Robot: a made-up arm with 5 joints.
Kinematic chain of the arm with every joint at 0, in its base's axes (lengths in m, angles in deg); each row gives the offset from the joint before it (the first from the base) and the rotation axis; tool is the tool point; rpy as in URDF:
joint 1: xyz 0.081 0 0.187 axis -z
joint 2: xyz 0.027 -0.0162 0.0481 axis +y
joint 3: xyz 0.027 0 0.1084 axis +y
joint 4: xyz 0.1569 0 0.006 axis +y
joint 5: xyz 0.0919 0.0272 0 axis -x
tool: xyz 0 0 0 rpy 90 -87.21 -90
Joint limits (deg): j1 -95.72..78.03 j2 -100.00..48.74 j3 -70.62..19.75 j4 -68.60..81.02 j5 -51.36..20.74
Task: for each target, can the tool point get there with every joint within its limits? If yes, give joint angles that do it. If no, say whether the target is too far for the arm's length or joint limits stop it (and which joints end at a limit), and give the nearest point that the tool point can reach.
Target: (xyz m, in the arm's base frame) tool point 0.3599 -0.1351 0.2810
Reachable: yes | joints 27.88 25.81 -35.29 60.76 4.10
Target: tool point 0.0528 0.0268 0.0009
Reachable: no: joint limits stop it (at a limit: joint 1, joint 2, joint 3) | nearest point 0.0580 0.1189 0.0816 | short by 0.123 m
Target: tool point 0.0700 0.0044 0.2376
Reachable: no: joint limits stop it (at a limit: joint 1, joint 2, joint 3, joint 4) | nearest point 0.0673 0.0269 0.3973 | short by 0.161 m
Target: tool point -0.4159 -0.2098 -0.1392
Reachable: no: too far | nearest point -0.1910 -0.1149 0.1888 | short by 0.409 m
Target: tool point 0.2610 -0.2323 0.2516
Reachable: yes | joints 54.37 8.29 3.76 28.70 0.71
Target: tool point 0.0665 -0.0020 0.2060
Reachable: no: joint limits stop it (at a limit: joint 1, joint 2, joint 3, joint 4) | nearest point 0.0591 0.1086 0.0959 | short by 0.156 m
